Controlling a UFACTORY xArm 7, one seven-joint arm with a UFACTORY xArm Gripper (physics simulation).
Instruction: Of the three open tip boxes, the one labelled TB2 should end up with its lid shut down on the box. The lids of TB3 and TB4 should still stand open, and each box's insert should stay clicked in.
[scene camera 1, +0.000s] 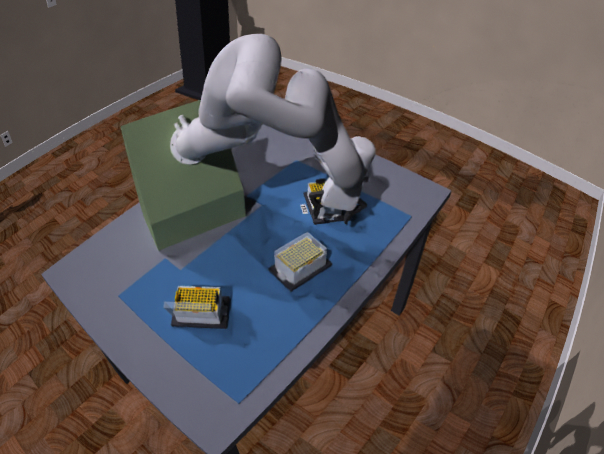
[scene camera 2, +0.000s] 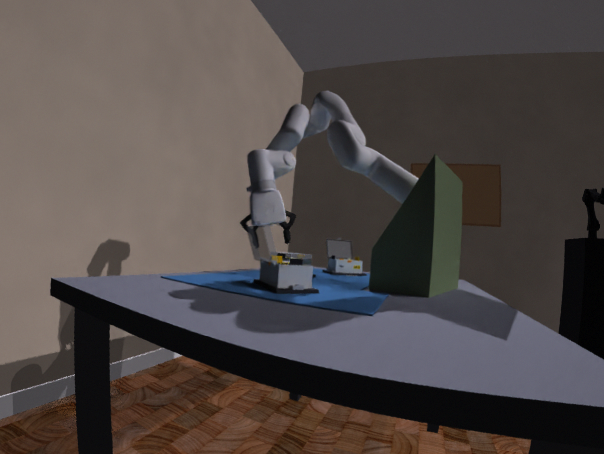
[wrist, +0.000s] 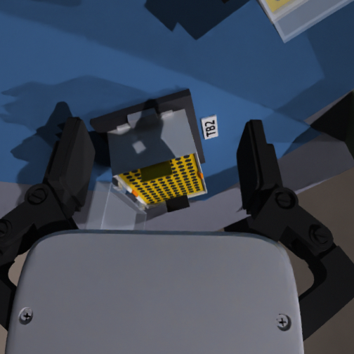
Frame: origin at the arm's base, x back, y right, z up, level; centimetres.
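Seen in the pictures: gripper, fingertip midpoint: (scene camera 1: 330, 218) (scene camera 2: 272, 245); arm's base, link origin: (scene camera 2: 424, 201).
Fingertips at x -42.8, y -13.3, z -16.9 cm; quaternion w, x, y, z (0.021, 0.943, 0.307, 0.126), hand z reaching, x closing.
Note:
Offsets run from my fingertips to a thing's top centre. "pt": to the spot under its first point. Level surfaces: height alone.
The TB2 box {dz -3.2, dx +10.9, dy -11.7 cm} (scene camera 2: 286, 276) (wrist: 150, 142) stands on its dark base, its label {pt dz -9.7, dx +14.3, dy -7.4 cm} (scene camera 1: 304, 209) (wrist: 210, 127) beside it on the mat. Its yellow insert {dz -2.4, dx +10.1, dy -12.6 cm} (scene camera 1: 316, 188) (wrist: 172, 182) sits in the box. Its clear lid {pt dz +1.0, dx +9.7, dy -22.0 cm} (scene camera 2: 268, 241) (wrist: 117, 210) stands open, leaning outward. My gripper (scene camera 2: 271, 243) (wrist: 164, 134) is open and empty, above the box, with the lid's upper part near the fingers in scene camera 2. In scene camera 1 the gripper covers much of the box. Two more boxes stand open, the middle one {dz -2.1, dx +1.8, dy +13.4 cm} (scene camera 1: 300, 261) and the left one {pt dz +4.5, dx +5.7, dy +48.4 cm} (scene camera 1: 198, 306); their labels cannot be read.
The blue mat {dz -9.8 cm} (scene camera 1: 270, 320) (scene camera 2: 345, 300) (wrist: 45, 55) lies on the grey table {dz -10.1 cm} (scene camera 1: 95, 255) (scene camera 2: 425, 350). The green block (scene camera 1: 195, 200) (scene camera 2: 440, 240) bearing the arm's base stands at the table's rear side. Part of another box (wrist: 305, 20) shows in the wrist view's top right corner.

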